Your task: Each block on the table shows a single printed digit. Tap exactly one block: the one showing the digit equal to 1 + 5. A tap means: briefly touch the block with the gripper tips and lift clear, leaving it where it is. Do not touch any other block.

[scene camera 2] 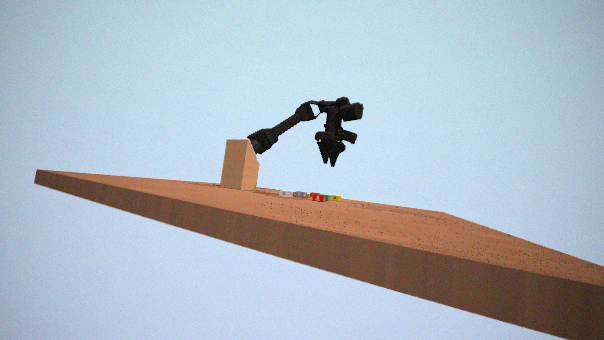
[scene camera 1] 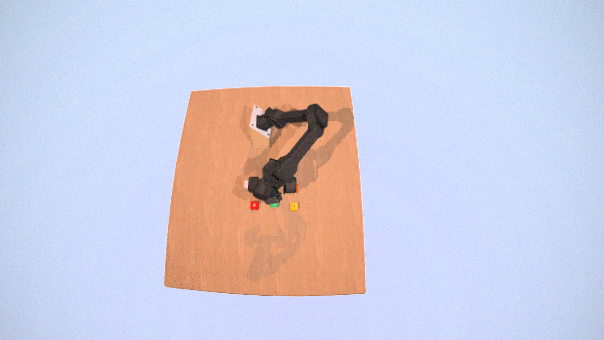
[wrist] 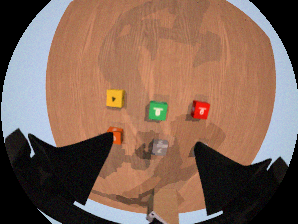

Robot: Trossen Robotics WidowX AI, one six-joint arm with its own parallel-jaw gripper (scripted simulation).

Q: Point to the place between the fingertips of my gripper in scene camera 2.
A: At 329,165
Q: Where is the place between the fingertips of my gripper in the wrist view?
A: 155,142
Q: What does my gripper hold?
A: Nothing.
